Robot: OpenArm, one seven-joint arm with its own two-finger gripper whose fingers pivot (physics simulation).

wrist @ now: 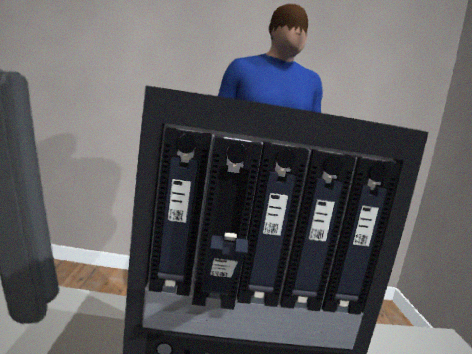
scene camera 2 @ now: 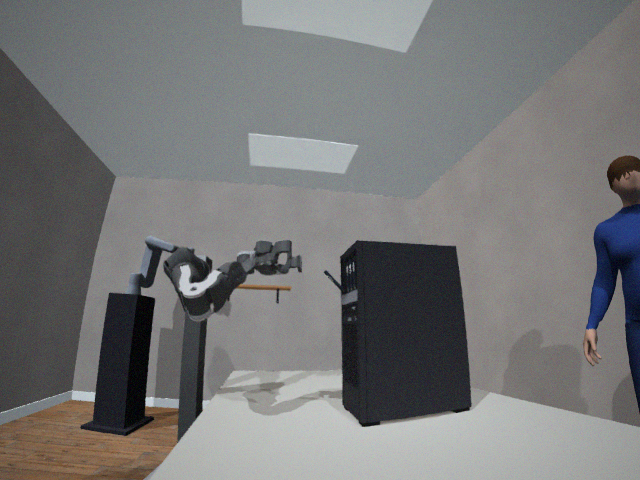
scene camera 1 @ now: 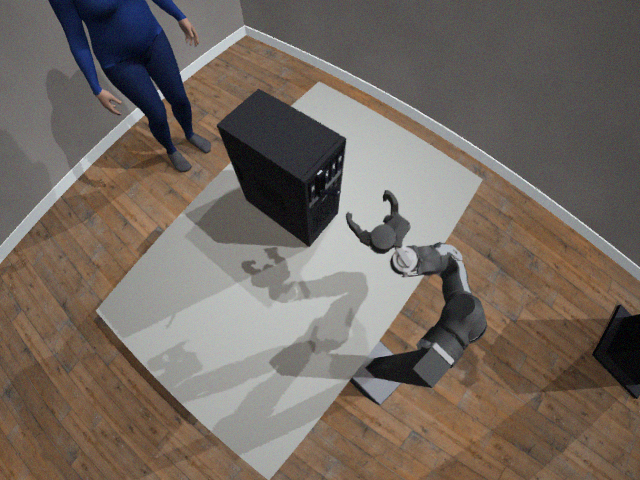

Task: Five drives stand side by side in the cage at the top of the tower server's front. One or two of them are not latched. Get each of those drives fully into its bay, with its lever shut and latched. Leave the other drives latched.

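Note:
The black tower server (scene camera 1: 281,135) (scene camera 2: 413,330) (wrist: 409,150) stands upright on the mat. In the wrist view, the second drive from the left (wrist: 226,200) has its lever (wrist: 223,267) (scene camera 2: 332,279) swung out and down; its lower end seems slightly forward of its neighbours. The first drive (wrist: 172,245), third drive (wrist: 269,257), fourth drive (wrist: 315,260) and fifth drive (wrist: 361,262) have their levers upright and flat against their fronts. My gripper (scene camera 1: 368,204) (scene camera 2: 293,254) is open and empty, in front of the cage and apart from it. One finger shows at the wrist view's left edge.
The pale mat or table top (scene camera 1: 248,330) (scene camera 2: 289,444) lies under the tower. A person in blue (scene camera 1: 129,46) (scene camera 2: 615,258) (wrist: 275,80) stands behind the tower. A dark pedestal (scene camera 2: 121,361) carrying another arm and a wooden wall bar (scene camera 2: 266,287) show in scene camera 2.

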